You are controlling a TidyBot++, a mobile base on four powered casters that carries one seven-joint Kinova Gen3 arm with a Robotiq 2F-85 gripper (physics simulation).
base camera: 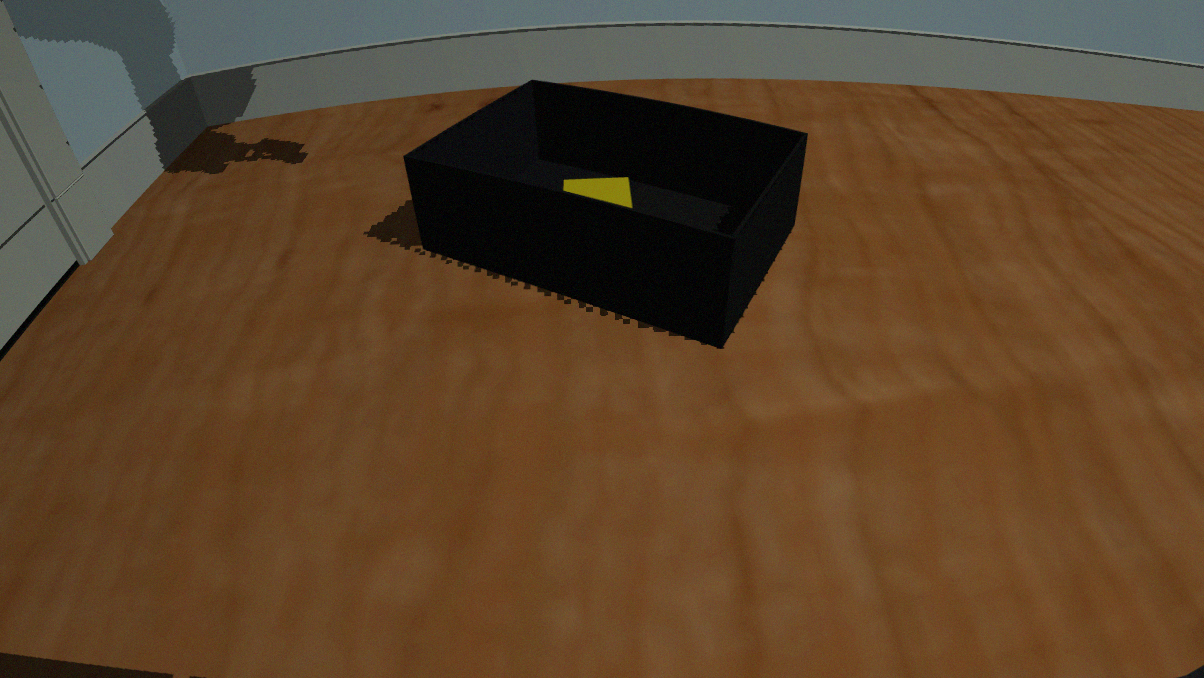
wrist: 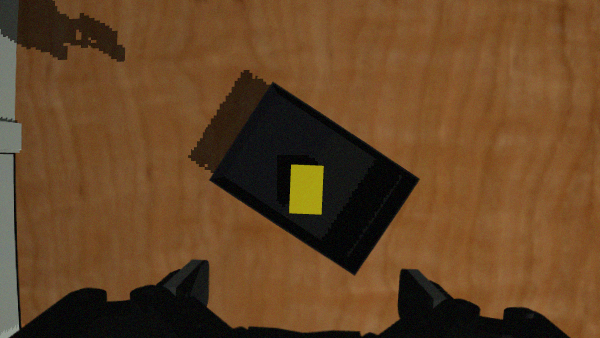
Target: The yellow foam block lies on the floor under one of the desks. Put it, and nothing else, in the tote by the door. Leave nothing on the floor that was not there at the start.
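Places are measured from the arm's base along level axes (x right, y ahead, z up), in centimetres.
Pixels of known places: gripper, between the fingertips: (wrist: pixel 303 286).
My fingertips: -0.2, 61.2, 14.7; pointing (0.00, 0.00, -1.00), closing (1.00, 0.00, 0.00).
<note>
Ahead of a thing's pixels: the offset from my fingertips to its top centre, as dx, dy, dz.
The yellow foam block {+0.1, -0.2, -49.5} (base camera: pixel 602 190) (wrist: pixel 306 190) lies inside the black tote, on its bottom, a little off the middle. In the base camera view the near wall hides its lower part. The tote {+1.3, +2.0, -44.3} (base camera: pixel 572 244) (wrist: pixel 385 227) stands upright on the wooden floor, turned at an angle. My gripper (wrist: pixel 303 286) is open and empty in the wrist view. It is high above the floor, with its fingertips at the lower edge of that view, apart from the tote and the block. The gripper does not show in the base camera view.
A pale wall with a grey skirting board (base camera: pixel 674 52) runs behind the tote. A light door or panel (base camera: pixel 29 210) stands at the left, also at the left edge of the wrist view. A shadow of the arm (base camera: pixel 240 153) (wrist: pixel 92 37) falls near the left corner.
</note>
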